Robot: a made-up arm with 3 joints.
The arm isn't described. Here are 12 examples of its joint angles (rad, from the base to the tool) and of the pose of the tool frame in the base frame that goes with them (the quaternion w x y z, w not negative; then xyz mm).
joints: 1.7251 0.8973 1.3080
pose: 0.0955 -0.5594 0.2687 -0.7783 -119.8 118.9 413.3
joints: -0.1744 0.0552 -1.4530
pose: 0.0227 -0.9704 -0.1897 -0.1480 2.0 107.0 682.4
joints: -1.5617 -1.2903 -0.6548
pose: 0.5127 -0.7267 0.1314 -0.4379 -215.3 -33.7 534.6
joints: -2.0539 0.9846 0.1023
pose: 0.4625 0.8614 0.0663 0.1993 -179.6 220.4 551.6
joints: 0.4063 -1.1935 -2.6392
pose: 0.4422 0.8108 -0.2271 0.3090 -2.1 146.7 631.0
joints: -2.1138 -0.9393 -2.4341
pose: 0.0728 -0.0154 0.3549 -0.9320 -270.4 123.2 374.3
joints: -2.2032 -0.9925 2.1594
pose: 0.2543 -0.6178 -0.5347 0.5175 -108.6 161.2 441.6
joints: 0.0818 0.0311 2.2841
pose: 0.1233 0.2654 0.0913 0.9518 -122.0 99.7 508.0
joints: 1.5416 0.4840 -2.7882
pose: 0.2879 -0.9431 -0.1666 -0.0002 86.7 77.2 476.9
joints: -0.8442 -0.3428 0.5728
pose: 0.2832 -0.8380 -0.0768 0.4600 -1.6 68.6 558.6
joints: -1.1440 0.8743 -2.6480
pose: 0.0824 0.2269 0.5036 0.8295 -253.2 71.8 555.4
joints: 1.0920 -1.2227 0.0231
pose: 0.2060 -0.3642 0.5539 0.7198 -10.8 -25.8 416.8
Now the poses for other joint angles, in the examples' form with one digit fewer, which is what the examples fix.
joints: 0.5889 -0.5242 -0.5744
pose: 0.151 -0.787 0.164 0.575 111 28 471
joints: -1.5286 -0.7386 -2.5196
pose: 0.075 0.243 -0.277 0.926 -285 125 480
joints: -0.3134 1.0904 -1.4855
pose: 0.031 0.740 0.650 0.168 -71 183 681
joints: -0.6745 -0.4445 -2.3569
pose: 0.124 0.668 -0.078 0.730 -201 109 637
